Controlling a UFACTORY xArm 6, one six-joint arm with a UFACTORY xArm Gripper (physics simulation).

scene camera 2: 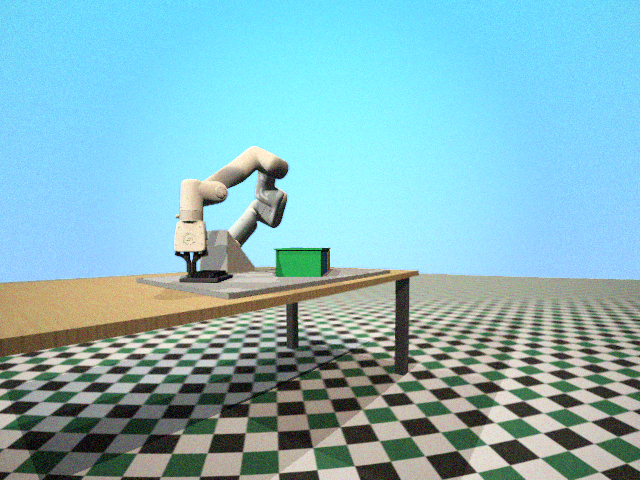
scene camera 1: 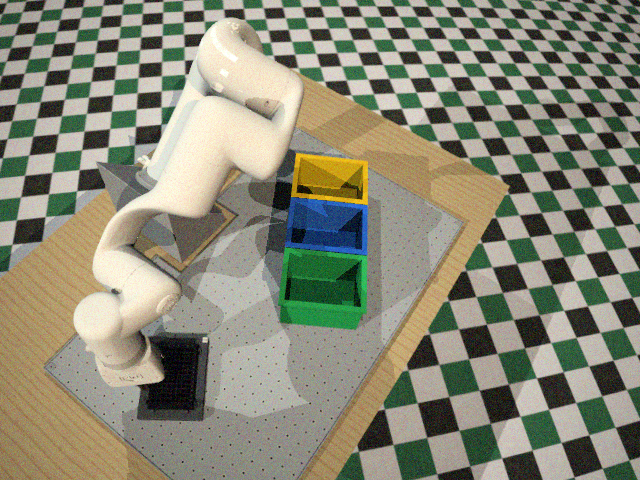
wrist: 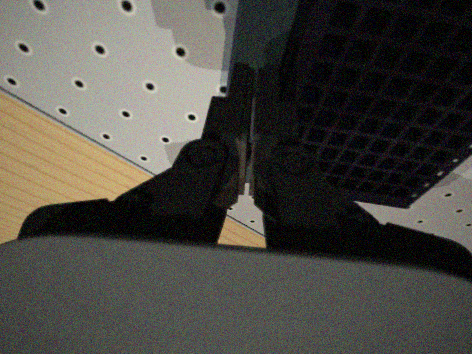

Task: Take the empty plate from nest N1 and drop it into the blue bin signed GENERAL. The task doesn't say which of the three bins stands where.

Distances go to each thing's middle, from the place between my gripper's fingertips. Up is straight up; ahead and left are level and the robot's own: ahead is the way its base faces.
The black plate (scene camera 1: pixel 176 391) is 3 cm ahead of my hand and 4 cm to the left of it.
